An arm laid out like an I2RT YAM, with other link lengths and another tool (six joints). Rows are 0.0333 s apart.
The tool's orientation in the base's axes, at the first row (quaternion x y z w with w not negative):
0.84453 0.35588 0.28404 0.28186
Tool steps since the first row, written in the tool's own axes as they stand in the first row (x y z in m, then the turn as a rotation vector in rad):
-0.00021 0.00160 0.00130 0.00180 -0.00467 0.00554
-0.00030 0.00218 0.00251 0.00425 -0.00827 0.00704
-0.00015 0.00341 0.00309 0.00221 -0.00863 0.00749
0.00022 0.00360 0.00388 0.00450 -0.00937 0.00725
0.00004 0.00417 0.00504 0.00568 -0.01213 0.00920
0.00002 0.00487 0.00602 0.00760 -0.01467 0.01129
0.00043 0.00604 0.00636 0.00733 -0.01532 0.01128
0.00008 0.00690 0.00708 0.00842 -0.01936 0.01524
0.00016 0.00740 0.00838 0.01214 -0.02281 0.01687
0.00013 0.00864 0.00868 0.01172 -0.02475 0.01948
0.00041 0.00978 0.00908 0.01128 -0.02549 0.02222
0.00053 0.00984 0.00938 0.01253 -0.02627 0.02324
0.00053 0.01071 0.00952 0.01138 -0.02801 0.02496
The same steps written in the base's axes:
0.00147 -0.00146 0.00014 0.00276 0.00260 -0.00643
0.00249 -0.00220 -0.00031 0.00363 0.00617 -0.00921
0.00352 -0.00296 0.00017 0.00258 0.00470 -0.01033
0.00436 -0.00301 -0.00013 0.00343 0.00695 -0.01003
0.00529 -0.00380 -0.00059 0.00424 0.00893 -0.01290
0.00626 -0.00450 -0.00078 0.00566 0.01132 -0.01550
0.00724 -0.00497 -0.00011 0.00521 0.01150 -0.01601
0.00791 -0.00593 -0.00011 0.00676 0.01362 -0.02114
0.00906 -0.00652 -0.00063 0.00853 0.01803 -0.02355
0.00979 -0.00736 0.00000 0.00920 0.01813 -0.02676
0.01073 -0.00792 0.00058 0.01048 0.01748 -0.02924
0.01103 -0.00795 0.00045 0.01156 0.01861 -0.03012
0.01151 -0.00850 0.00094 0.01129 0.01829 -0.03279

